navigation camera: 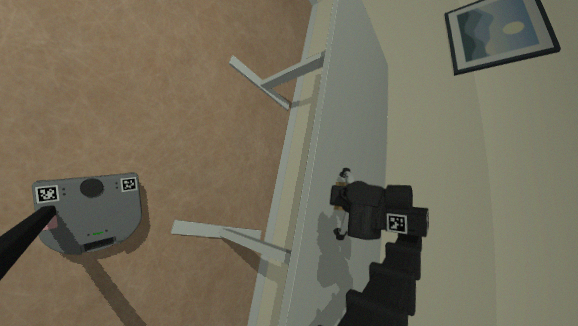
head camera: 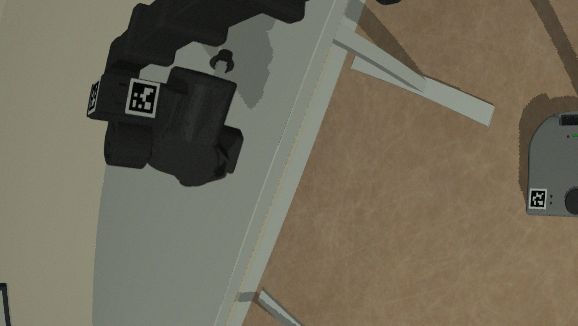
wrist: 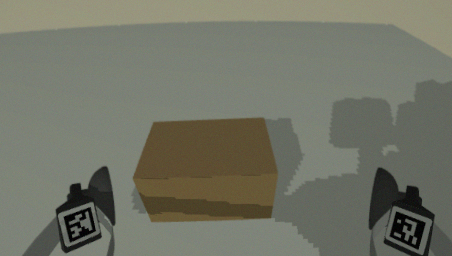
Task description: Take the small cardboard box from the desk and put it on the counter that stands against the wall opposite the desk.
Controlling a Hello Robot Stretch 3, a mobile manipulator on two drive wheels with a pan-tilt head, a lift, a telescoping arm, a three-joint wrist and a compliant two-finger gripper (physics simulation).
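Seen in the pictures: gripper, fingertip midpoint: [wrist: 239, 189]; robot's base, link origin: [navigation camera: 91, 186] [head camera: 574, 200].
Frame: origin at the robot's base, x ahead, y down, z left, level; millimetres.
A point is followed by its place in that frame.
Note:
The small cardboard box [wrist: 206, 170] {x -75, y -1000, z -559 mm} lies flat on the grey desk [head camera: 165, 250] {x 154, y -950, z -722 mm} [navigation camera: 357, 115] {x 221, y -950, z -812 mm} [wrist: 225, 70] {x -165, y -950, z -808 mm}. In the navigation view, slivers of brown show at the gripper, mostly hidden by the wrist. My gripper [navigation camera: 343, 203] {x -96, y -975, z -557 mm} [wrist: 239, 189] {x -96, y -975, z -557 mm} is open over the desk, its fingers wide apart. In the wrist view the box shows in the gap between the fingers, nearer the left one, with space visible on both sides. Its lower front lies partly in shadow. In the head view one fingertip shows and the wrist hides the box. The counter does not show.
The desk's long front edge and its splayed legs [head camera: 460, 102] [navigation camera: 295, 70] {x 705, y -410, z -1116 mm} face my base [head camera: 555, 160] {x -116, y -160, z -74 mm} [navigation camera: 115, 210] {x -108, y -160, z -70 mm}, which stands on the brown floor. A wall runs behind the desk, with a framed picture [navigation camera: 500, 32] {x 698, y -1581, z -1573 mm} on it. My dark arm reaches over the desk.

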